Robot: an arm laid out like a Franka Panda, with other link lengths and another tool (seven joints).
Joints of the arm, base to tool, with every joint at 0 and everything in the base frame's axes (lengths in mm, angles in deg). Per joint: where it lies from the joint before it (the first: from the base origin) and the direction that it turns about. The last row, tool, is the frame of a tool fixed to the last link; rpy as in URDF.
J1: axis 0 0 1 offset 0 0 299.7
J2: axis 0 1 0 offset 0 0 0
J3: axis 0 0 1 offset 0 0 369.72
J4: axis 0 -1 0 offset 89.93 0 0
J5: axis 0 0 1 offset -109.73 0 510.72
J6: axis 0 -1 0 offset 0 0 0
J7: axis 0 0 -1 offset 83.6 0 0
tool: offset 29 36 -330.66 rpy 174 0 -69.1
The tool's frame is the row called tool.
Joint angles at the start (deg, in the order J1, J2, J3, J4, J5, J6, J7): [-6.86 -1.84 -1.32 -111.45 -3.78 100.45 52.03]
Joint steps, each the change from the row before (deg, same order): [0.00 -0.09 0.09 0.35 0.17 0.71 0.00]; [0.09 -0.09 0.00 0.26 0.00 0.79 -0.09]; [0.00 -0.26 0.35 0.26 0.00 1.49 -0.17]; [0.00 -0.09 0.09 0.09 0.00 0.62 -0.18]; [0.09 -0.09 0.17 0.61 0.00 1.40 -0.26]
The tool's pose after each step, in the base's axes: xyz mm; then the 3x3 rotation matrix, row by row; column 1 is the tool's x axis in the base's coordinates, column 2 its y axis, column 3 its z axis. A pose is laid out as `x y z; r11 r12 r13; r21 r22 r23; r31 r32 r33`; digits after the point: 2 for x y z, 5 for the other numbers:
669.05 -114.82 263.24; -0.61037 -0.75904 -0.22651; -0.78258 0.62207 0.02422; 0.12252 0.19205 -0.97371
675.85 -114.46 268.23; -0.60959 -0.76510 -0.20742; -0.78472 0.61949 0.02117; 0.11230 0.17567 -0.97802
687.33 -111.32 276.62; -0.60484 -0.77719 -0.17363; -0.79072 0.61198 0.01516; 0.09448 0.14646 -0.98469
691.83 -110.53 279.80; -0.60185 -0.78237 -0.16021; -0.79382 0.60802 0.01288; 0.08734 0.13493 -0.98700
704.67 -108.44 290.37; -0.59630 -0.79303 -0.12459; -0.79979 0.60024 0.00732; 0.06898 0.10401 -0.99218

